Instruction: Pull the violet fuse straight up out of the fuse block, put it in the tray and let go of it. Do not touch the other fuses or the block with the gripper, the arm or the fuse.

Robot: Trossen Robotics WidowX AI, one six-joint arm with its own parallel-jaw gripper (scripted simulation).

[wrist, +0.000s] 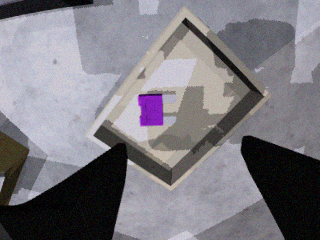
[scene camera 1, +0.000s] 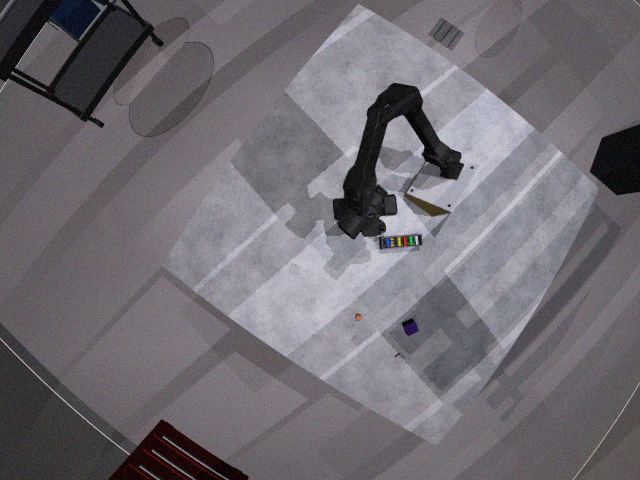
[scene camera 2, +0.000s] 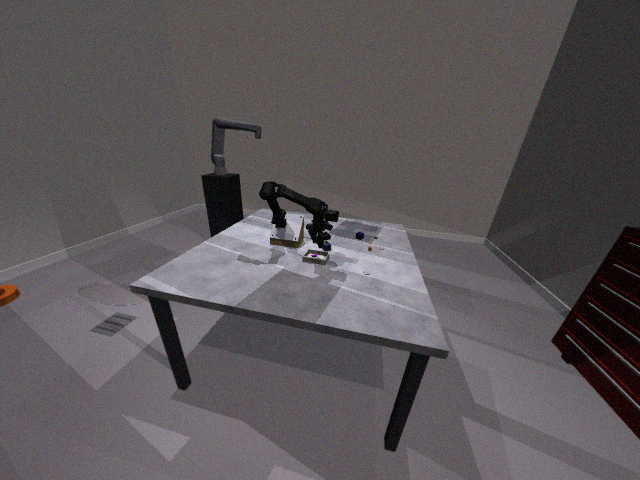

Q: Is my gripper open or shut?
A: Open.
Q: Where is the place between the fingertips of my gripper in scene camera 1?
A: At 361, 209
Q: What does my gripper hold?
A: Nothing.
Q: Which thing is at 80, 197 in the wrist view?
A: My gripper.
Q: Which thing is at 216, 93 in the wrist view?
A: A cream tray.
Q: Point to a violet fuse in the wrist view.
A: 151, 104
